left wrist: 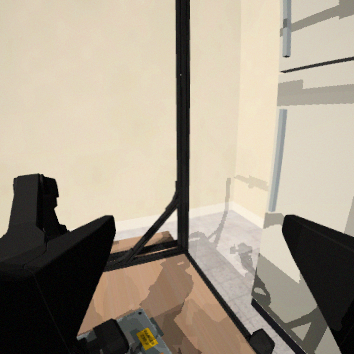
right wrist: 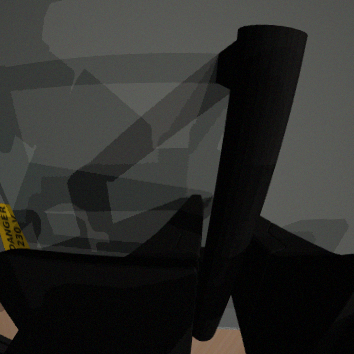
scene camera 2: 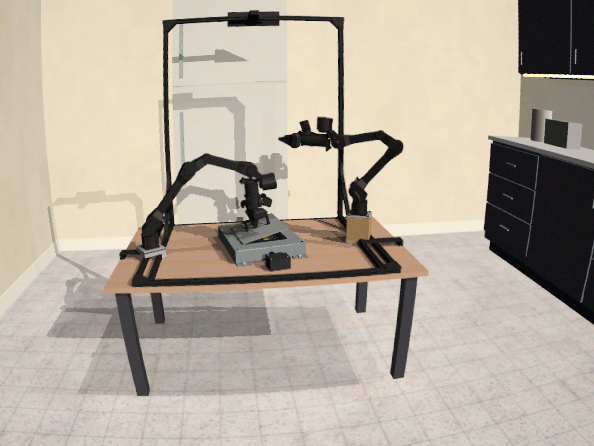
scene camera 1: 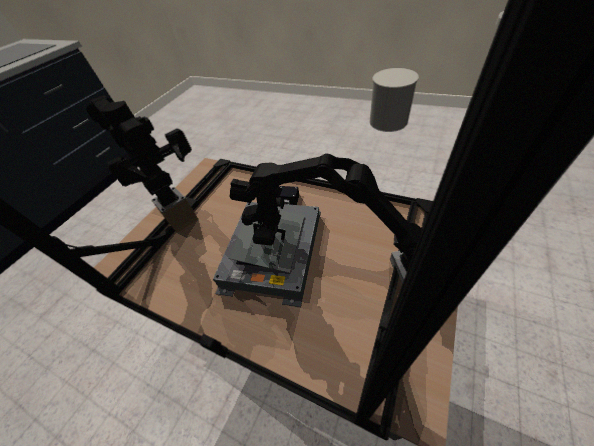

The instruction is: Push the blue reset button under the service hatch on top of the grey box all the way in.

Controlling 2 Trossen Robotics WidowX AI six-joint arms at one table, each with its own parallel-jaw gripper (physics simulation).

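Observation:
The grey box (scene camera 1: 260,288) (scene camera 2: 270,252) (left wrist: 138,320) sits on the table. Its service hatch (scene camera 1: 250,255) (scene camera 2: 250,234) (right wrist: 125,110) is tilted partly up. In scene camera 2 a dark opening (scene camera 2: 276,237) with a yellow patch shows beneath it. I cannot make out the blue reset button. My right gripper (scene camera 1: 270,243) (scene camera 2: 256,225) (right wrist: 206,203) is shut on the hatch's black bar handle (right wrist: 260,125), which stands between its fingers. My left gripper (scene camera 2: 285,140) (left wrist: 199,223) is open and empty, raised high above the table, away from the box.
A small black block (scene camera 2: 278,261) (scene camera 1: 290,194) stands beside the box. A black frame post (scene camera 2: 341,100) rises behind the left arm. A wooden block (scene camera 2: 358,230) supports the left arm's base. The right arm (scene camera 1: 345,175) (scene camera 2: 187,170) arches over the table to the box.

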